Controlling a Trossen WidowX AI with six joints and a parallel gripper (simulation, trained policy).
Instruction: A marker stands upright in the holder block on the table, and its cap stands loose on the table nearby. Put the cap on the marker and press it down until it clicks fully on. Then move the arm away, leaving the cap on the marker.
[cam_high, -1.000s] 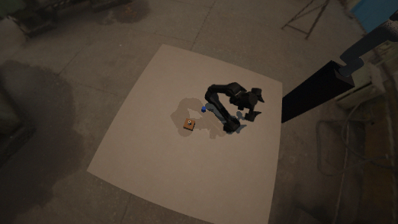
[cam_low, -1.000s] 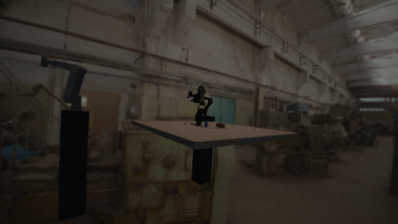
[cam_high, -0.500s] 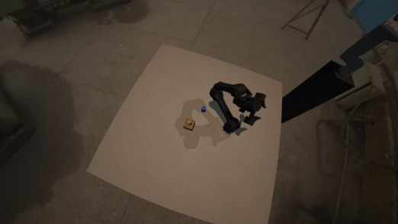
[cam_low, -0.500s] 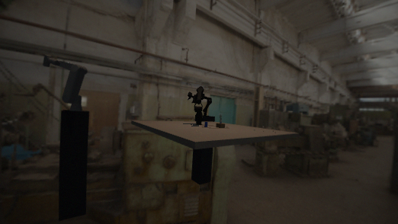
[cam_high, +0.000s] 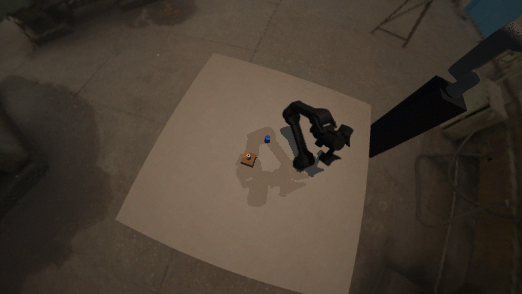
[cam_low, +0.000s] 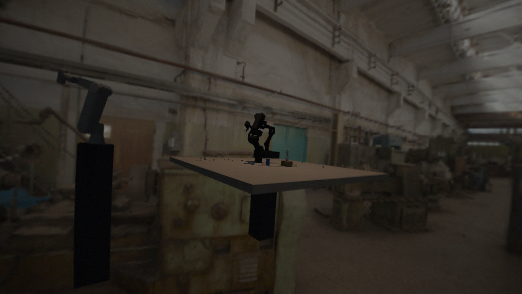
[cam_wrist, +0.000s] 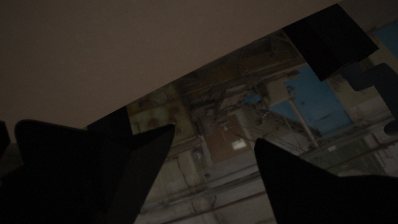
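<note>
The blue cap is 360 mm ahead of my gripper tip, 40 mm to the right of it and 230 mm below it. Also, from my gripper tip: orange holder block: 430 mm ahead, 110 mm to the left, 240 mm below.
</note>
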